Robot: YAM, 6 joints.
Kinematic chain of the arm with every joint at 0, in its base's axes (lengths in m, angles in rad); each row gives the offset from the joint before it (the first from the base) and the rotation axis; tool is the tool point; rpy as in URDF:
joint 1: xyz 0 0 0.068 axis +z
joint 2: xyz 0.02 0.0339 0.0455 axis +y
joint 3: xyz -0.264 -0.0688 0 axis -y
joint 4: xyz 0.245 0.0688 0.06 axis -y
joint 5: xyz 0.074 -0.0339 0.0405 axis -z
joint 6: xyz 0.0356 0 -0.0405 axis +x
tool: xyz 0 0 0 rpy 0 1.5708 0
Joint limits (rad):
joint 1: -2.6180..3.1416
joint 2: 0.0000..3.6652
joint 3: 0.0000..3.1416
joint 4: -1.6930..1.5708
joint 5: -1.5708..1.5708
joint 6: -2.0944..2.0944
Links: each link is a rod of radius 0.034 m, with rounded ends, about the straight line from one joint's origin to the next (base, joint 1, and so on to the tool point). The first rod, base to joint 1, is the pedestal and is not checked.
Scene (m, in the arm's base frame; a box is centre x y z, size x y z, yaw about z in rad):
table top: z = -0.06
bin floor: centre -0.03 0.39 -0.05 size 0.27 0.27 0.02 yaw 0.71
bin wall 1: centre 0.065 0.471 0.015 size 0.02 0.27 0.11 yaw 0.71
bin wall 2: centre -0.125 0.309 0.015 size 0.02 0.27 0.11 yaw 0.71
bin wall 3: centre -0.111 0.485 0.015 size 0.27 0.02 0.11 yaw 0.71
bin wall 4: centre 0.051 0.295 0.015 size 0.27 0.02 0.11 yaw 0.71
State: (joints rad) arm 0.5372 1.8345 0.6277 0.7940 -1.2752 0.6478
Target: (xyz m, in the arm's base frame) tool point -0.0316 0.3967 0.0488
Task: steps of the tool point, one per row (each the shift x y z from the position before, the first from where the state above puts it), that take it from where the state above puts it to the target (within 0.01 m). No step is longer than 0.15 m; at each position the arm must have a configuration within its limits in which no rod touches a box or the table.
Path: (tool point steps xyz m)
1: -0.0389 0.0741 0.0162
2: -0.0621 0.0643 0.0174
3: -0.0822 0.0470 0.0184
4: -0.0968 0.0237 0.0193
5: 0.0000 0.0074 -0.0748
6: 0.0000 -0.0074 -0.0746

